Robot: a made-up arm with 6 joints.
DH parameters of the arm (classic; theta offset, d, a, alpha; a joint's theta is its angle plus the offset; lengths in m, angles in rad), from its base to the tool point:
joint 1: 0 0.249 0 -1.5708
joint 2: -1.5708 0 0.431 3.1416
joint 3: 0 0 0 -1.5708
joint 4: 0 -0.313 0 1.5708
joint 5: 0 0.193 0 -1.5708
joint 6: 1.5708 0 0 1.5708
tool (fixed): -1.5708 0 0 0
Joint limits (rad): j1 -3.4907..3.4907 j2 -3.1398..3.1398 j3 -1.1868..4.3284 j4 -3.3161..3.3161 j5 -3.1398..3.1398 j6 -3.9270..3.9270
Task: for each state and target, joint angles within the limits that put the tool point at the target. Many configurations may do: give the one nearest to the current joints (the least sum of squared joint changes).
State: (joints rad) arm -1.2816 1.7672 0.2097 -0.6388 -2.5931 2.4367
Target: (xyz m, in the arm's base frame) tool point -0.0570 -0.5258 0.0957
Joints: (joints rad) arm -1.3624 1.1923 0.2490 -0.5498 -2.5931 2.4367
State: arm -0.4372 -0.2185 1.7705 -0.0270 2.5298 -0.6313
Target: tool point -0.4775 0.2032 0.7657
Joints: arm -0.7768 -0.4770 2.1146 0.1822 2.5298 -0.6313
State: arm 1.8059 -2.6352 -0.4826 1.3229 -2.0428 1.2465
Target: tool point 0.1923 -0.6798 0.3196
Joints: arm 1.8010 -1.9054 0.0723 1.4037 -2.0428 1.2465
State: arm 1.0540 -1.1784 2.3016 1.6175 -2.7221 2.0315
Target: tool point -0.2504 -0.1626 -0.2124
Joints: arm 0.7025 -1.8422 2.6578 1.7674 -2.7221 2.0315
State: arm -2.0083 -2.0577 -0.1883 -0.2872 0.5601 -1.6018
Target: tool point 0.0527 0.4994 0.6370
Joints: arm -2.0704 -1.3900 0.2975 0.0166 0.5601 -1.6018
